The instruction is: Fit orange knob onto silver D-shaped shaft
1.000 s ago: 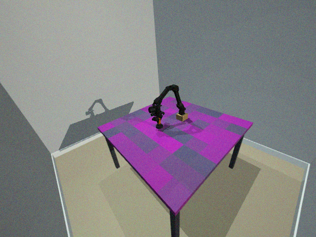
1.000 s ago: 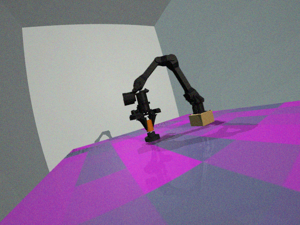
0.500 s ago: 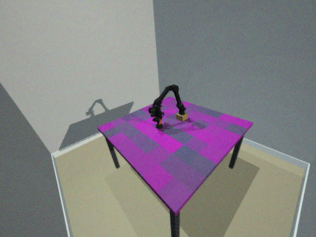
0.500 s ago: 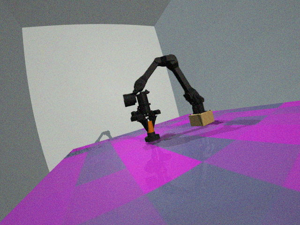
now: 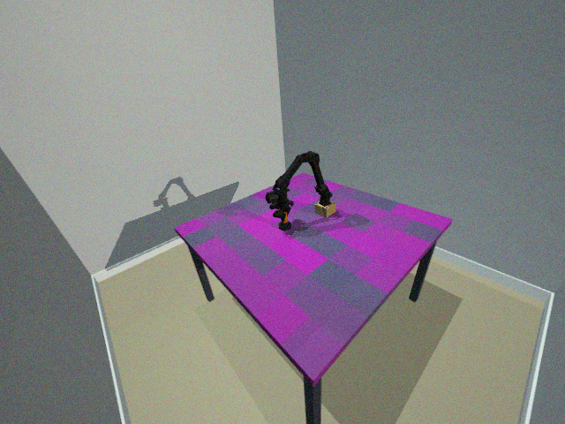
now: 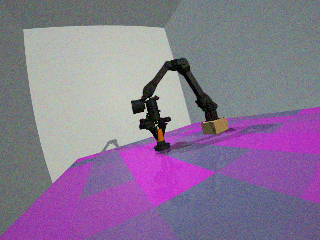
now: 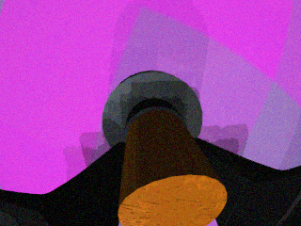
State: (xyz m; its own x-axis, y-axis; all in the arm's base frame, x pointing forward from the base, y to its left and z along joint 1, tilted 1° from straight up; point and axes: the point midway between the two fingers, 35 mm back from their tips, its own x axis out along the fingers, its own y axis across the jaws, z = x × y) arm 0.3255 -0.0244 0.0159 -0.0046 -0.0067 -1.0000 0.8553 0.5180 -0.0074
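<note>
The round pedestal is 2 cm below my gripper tip. From my gripper tip the other things lie so: orange knob: 3 cm above.
</note>
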